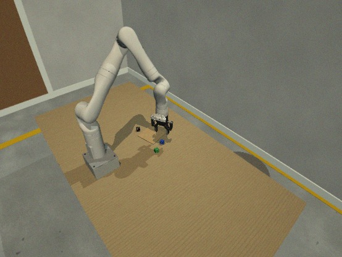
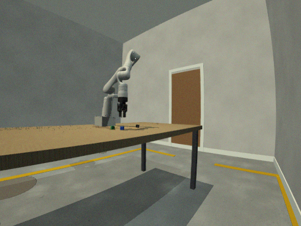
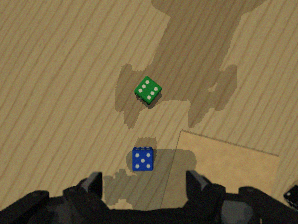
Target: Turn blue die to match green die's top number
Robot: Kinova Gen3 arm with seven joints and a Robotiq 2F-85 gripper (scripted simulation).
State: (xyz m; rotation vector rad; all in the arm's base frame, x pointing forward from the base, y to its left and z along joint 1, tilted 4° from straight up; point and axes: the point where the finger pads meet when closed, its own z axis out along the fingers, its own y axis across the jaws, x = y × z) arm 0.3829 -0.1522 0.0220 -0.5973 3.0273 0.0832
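My hand is 90 mm above the blue die. Also, from my hand: black die (30 mm behind, 210 mm to the left, 90 mm below); green die (80 mm behind, 30 mm to the right, 90 mm below); tan mat (10 mm ahead, 110 mm to the left, 100 mm below).
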